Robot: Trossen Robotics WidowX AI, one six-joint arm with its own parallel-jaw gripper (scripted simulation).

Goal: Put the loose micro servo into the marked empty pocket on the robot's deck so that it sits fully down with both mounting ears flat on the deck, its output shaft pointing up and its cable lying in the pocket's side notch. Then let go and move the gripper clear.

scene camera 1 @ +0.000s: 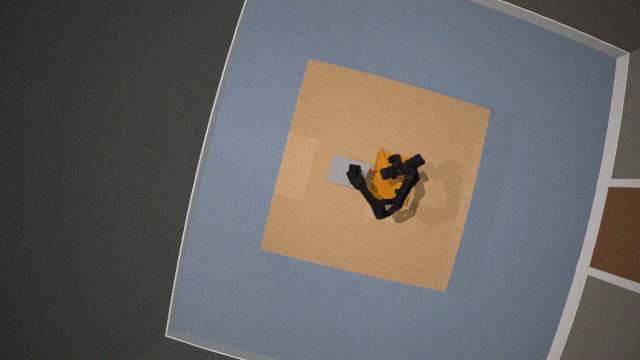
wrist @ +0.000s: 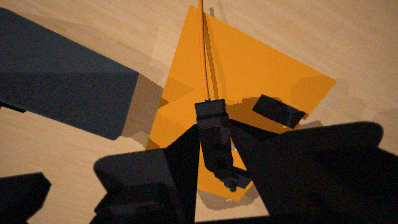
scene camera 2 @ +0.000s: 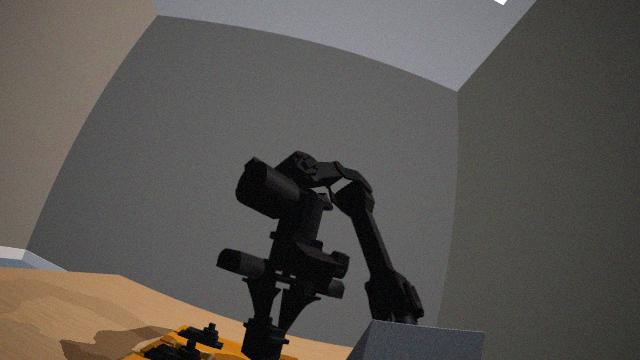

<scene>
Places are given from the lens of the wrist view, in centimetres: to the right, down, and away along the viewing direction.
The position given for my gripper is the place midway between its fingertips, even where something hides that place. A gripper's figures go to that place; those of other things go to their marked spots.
my gripper [wrist: 212,125]: 1, 1, 11
orange deck [wrist: 240,68]: 6, -6, 16
</scene>
